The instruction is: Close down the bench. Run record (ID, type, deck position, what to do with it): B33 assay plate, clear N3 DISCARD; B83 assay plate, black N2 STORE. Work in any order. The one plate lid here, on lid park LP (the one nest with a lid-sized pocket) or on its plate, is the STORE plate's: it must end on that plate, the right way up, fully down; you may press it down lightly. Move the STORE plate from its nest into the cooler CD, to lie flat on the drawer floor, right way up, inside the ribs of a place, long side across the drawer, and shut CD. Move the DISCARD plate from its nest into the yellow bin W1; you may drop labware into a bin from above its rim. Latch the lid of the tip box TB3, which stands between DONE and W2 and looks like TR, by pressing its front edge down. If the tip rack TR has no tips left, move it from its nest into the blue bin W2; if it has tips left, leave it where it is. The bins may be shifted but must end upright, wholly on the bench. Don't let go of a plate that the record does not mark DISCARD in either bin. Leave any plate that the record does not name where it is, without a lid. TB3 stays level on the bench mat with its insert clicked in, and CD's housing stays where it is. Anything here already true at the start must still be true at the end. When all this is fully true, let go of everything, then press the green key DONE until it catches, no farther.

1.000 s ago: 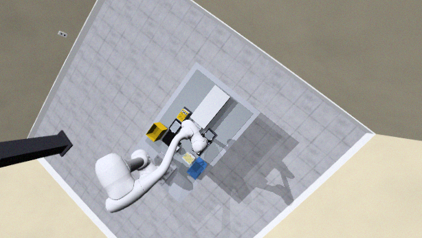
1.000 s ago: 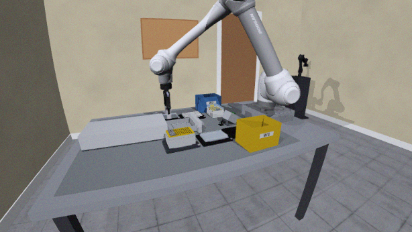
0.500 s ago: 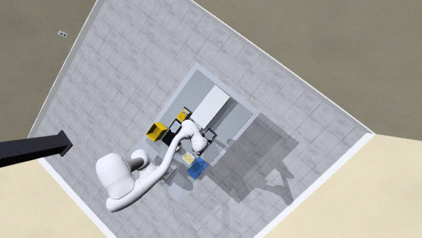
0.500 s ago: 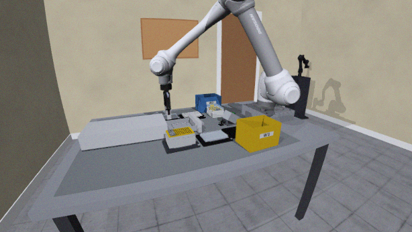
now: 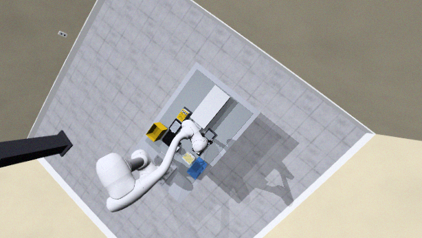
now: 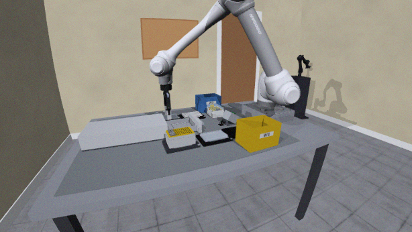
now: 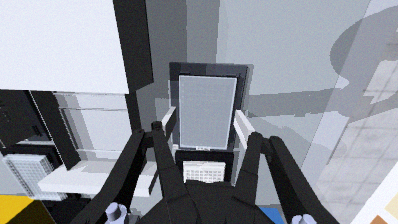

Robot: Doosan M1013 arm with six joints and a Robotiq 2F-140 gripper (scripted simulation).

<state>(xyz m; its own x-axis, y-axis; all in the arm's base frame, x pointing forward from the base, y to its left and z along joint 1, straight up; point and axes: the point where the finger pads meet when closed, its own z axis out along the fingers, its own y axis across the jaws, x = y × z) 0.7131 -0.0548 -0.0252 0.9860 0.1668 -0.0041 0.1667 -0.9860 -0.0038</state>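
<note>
My gripper is now 20 mm above the see-through plate lid. Also, from my hand: cooler CD: 210 mm to the left, 90 mm ahead, 10 mm below; drawer: 190 mm to the left, 40 mm behind, 20 mm below; black plate: 30 mm below.
</note>
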